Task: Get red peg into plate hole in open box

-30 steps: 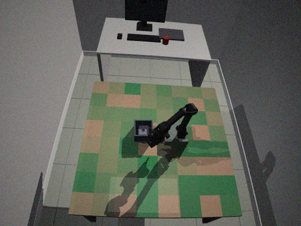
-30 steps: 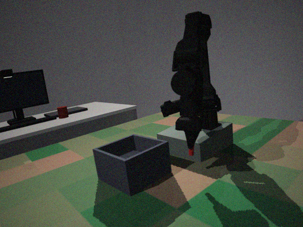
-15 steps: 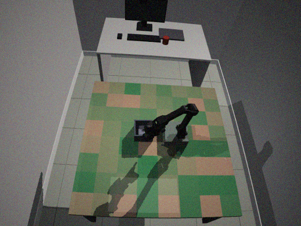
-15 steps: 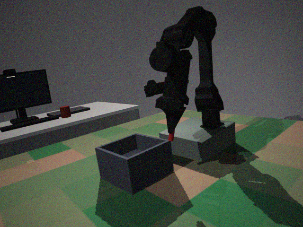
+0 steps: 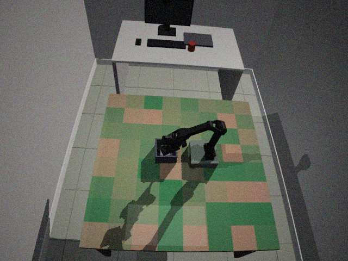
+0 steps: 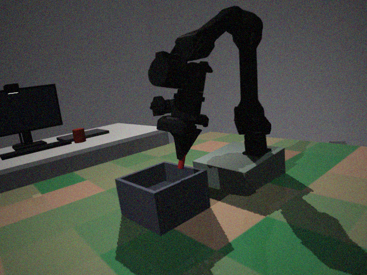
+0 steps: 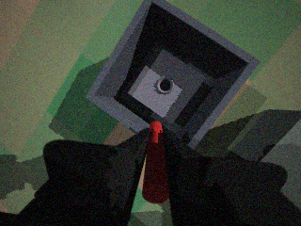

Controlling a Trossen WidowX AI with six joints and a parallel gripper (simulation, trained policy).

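Now: gripper tip 11 cm above the dark box, 5 cm to the left of it and 3 cm short of it. Round my gripper tip: red peg (2 cm above, 1 cm to the left, 1 cm behind).
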